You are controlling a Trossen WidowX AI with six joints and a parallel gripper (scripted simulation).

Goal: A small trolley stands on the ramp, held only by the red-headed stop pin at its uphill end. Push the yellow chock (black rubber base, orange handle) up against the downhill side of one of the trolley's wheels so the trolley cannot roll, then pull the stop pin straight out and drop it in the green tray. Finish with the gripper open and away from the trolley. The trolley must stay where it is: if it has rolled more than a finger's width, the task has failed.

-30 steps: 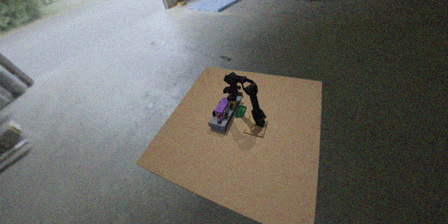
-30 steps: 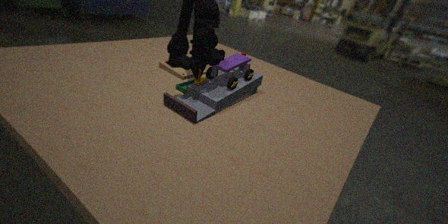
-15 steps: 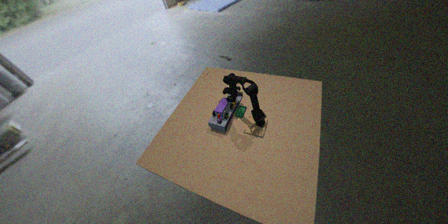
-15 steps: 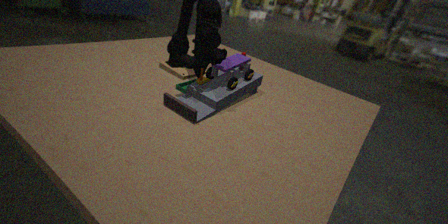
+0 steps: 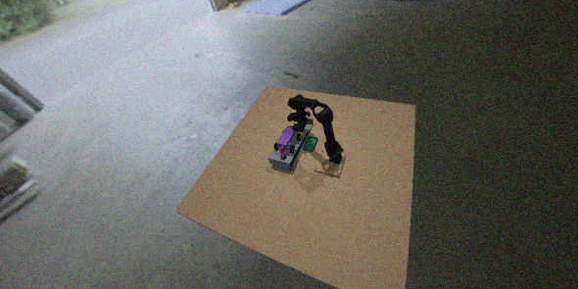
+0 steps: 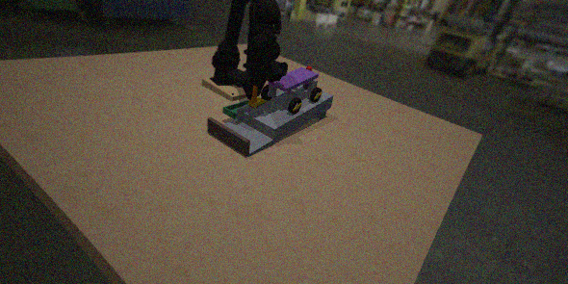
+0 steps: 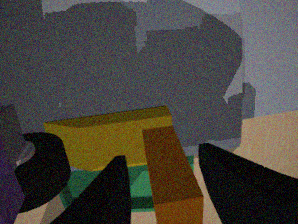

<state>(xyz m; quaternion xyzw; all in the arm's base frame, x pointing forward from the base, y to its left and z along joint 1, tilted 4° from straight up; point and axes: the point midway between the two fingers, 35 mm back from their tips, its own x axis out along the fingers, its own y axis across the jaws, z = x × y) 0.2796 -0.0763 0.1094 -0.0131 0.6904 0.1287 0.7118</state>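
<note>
Now: the yellow chock 20 mm to the left of my gripper tip and 10 mm below it. Also, from my gripper tip: dark lip (140 mm to the right, 80 mm ahead, 60 mm below); then red-headed stop pin (240 mm to the left, 40 mm above, 10 mm behind); then trolley (130 mm to the left, 30 mm ahead, 20 mm above).
</note>
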